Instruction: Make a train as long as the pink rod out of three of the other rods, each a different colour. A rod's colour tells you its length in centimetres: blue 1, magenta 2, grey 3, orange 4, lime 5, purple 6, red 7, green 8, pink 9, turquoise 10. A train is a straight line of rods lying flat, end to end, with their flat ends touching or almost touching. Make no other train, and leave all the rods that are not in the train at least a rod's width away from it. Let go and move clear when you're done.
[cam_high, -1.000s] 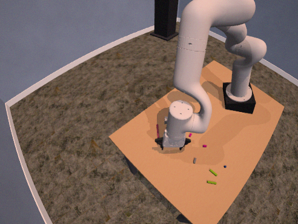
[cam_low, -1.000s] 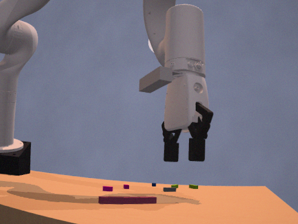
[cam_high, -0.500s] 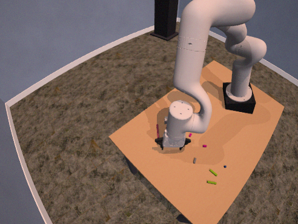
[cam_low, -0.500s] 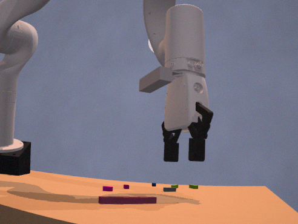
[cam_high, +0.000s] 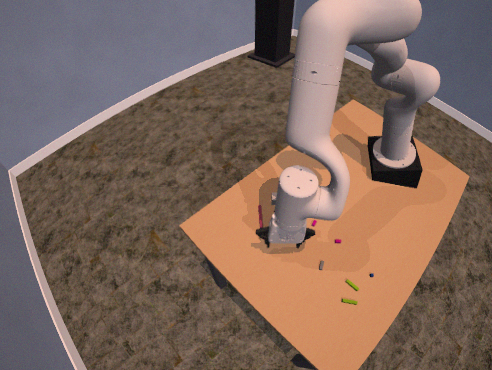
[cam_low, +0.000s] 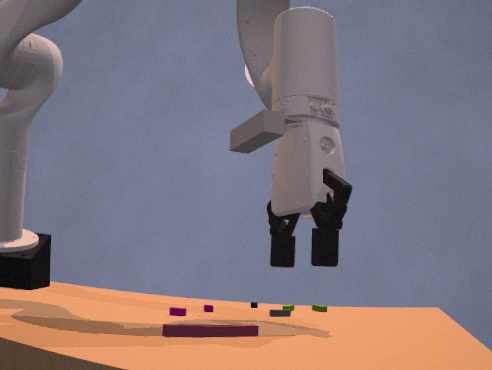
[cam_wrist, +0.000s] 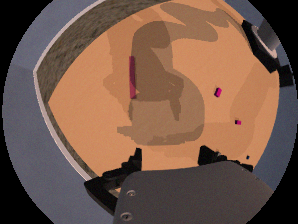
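Right now the blue rod is 300 mm to the left of my hand, 110 mm behind it and 80 mm below it. Also, from my hand: grey rod: 140 mm to the left, 80 mm below, 40 mm behind; pink rod: 130 mm to the right, 80 mm below, 60 mm behind.
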